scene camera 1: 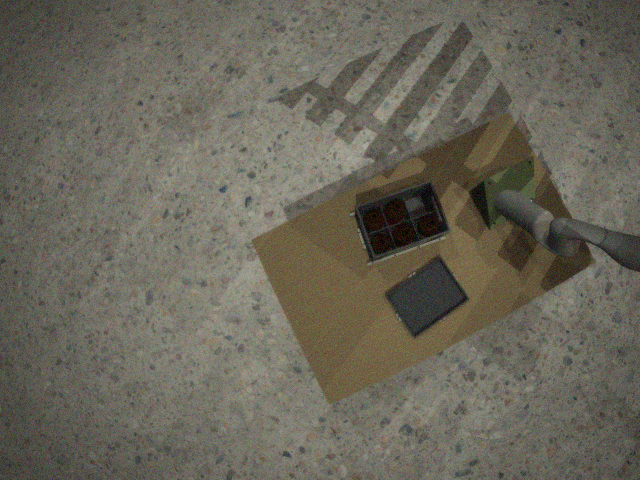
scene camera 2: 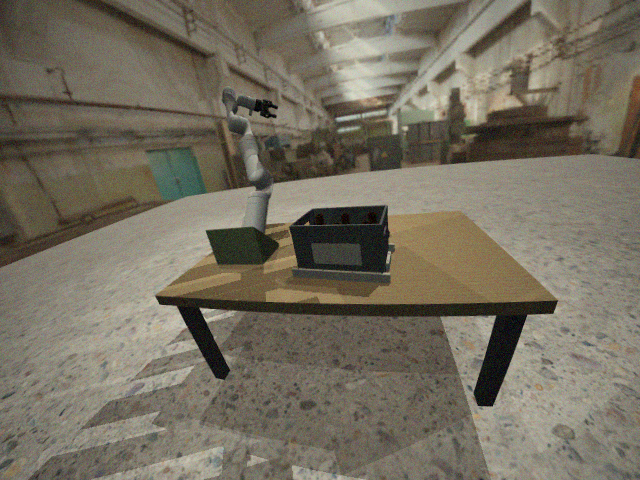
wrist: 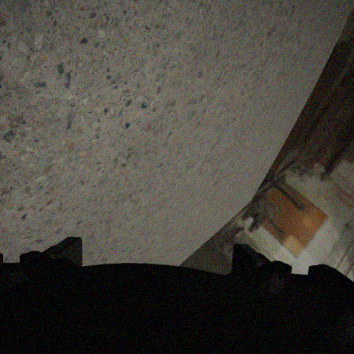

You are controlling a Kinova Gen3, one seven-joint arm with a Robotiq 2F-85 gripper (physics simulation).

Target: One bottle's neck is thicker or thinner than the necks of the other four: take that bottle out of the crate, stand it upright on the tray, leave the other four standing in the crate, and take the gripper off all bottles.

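Seen in the pictures: gripper, fingertip midpoint: (scene camera 2: 277,112) (wrist: 156,258); arm's base at its link origin: (scene camera 1: 504,201) (scene camera 2: 253,237).
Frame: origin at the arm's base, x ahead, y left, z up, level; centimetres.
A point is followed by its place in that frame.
The dark crate (scene camera 1: 392,194) @[x 40.2, y -16.5, z 10.1 cm] (scene camera 2: 336,236) @[x 40.5, y -16.9, z 6.7 cm] stands on the table. In the overhead view five dark reddish bottles (scene camera 1: 373,220) @[x 49.4, y -11.1, z 8.8 cm] (scene camera 1: 395,210) @[x 40.8, y -11.7, z 6.6 cm] (scene camera 1: 381,241) @[x 49.8, y -3.6, z 8.9 cm] (scene camera 1: 404,234) @[x 41.8, y -2.8, z 8.8 cm] (scene camera 1: 428,225) @[x 32.6, y -2.5, z 6.8 cm] stand in it; one compartment in the row at the top, towards the arm, is empty. The side view shows parts of three bottles (scene camera 2: 319,219) @[x 31.7, y -3.9, z 7.7 cm] (scene camera 2: 345,219) @[x 41.0, y -4.6, z 7.5 cm] (scene camera 2: 371,217) @[x 49.5, y -4.7, z 7.8 cm] above the rim. Neck thicknesses cannot be told. The flat dark tray (scene camera 1: 427,297) @[x 40.2, y 21.2, z -6.9 cm] lies beside the crate with no bottle on it. My gripper (scene camera 2: 275,110) @[x -13.5, y 76.2, z 57.5 cm] (wrist: 156,258) @[x -13.5, y 76.2, z 57.5 cm] is open and empty, high above the table, away from crate and tray.
A green wedge-shaped block (scene camera 1: 522,175) @[x -8.7, y -5.7, z 4.4 cm] (scene camera 2: 232,246) @[x -3.5, y -9.8, z 0.7 cm] stands on the table (scene camera 1: 310,289) @[x 79.7, y 1.5, z -7.4 cm] (scene camera 2: 449,258) @[x 74.0, y -4.4, z -7.4 cm] between the arm's base and the crate. Low grey strips (scene camera 2: 341,274) @[x 40.9, y -18.1, z -5.2 cm] run along the crate's foot. The wrist view shows floor and a distant wall.
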